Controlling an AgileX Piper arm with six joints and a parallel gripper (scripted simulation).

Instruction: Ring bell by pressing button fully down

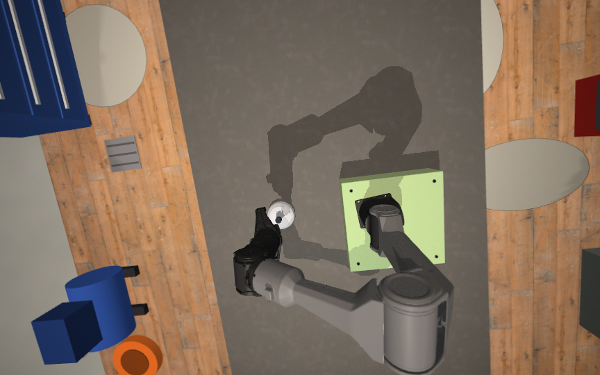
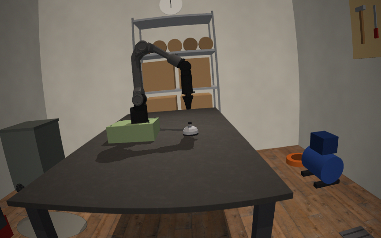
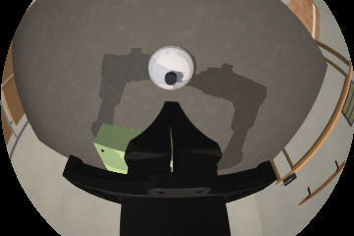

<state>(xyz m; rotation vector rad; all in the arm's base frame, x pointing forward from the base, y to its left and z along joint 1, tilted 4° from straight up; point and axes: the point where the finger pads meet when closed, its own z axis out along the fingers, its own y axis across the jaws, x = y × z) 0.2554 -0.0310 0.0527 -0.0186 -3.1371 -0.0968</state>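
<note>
The black button is 90 mm below my hand. Round my hand: bell (100 mm below).
</note>
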